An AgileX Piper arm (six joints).
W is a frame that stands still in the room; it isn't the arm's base.
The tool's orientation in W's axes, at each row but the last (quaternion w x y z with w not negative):
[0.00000 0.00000 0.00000 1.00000]
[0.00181 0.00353 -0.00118 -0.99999]
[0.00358 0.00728 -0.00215 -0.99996]
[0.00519 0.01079 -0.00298 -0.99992]
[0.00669 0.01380 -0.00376 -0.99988]
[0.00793 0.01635 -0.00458 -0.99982]
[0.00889 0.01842 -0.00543 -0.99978]
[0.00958 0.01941 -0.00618 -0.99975]
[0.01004 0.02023 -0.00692 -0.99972]
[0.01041 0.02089 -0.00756 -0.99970]
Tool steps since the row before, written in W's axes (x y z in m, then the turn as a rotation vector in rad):
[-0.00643 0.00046 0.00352 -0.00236 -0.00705 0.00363]
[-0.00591 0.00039 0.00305 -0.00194 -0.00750 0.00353]
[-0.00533 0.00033 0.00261 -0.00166 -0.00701 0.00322]
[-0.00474 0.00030 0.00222 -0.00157 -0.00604 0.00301]
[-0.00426 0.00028 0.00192 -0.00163 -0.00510 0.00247]
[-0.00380 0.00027 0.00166 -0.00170 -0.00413 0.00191]
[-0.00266 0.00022 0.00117 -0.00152 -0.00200 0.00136]
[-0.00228 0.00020 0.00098 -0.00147 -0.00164 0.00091]
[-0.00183 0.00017 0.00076 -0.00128 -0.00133 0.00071]
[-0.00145 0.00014 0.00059 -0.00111 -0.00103 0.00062]
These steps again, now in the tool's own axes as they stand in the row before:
[0.00643 -0.00046 0.00352 0.00236 0.00705 0.00363]
[0.00589 -0.00040 0.00309 0.00194 0.00750 0.00353]
[0.00529 -0.00036 0.00269 0.00166 0.00701 0.00321]
[0.00469 -0.00034 0.00232 0.00157 0.00604 0.00301]
[0.00420 -0.00032 0.00204 0.00163 0.00510 0.00248]
[0.00374 -0.00031 0.00179 0.00170 0.00412 0.00193]
[0.00261 -0.00025 0.00127 0.00150 0.00199 0.00139]
[0.00224 -0.00023 0.00107 0.00147 0.00162 0.00095]
[0.00179 -0.00020 0.00084 0.00128 0.00131 0.00074]
[0.00142 -0.00016 0.00065 0.00110 0.00102 0.00065]

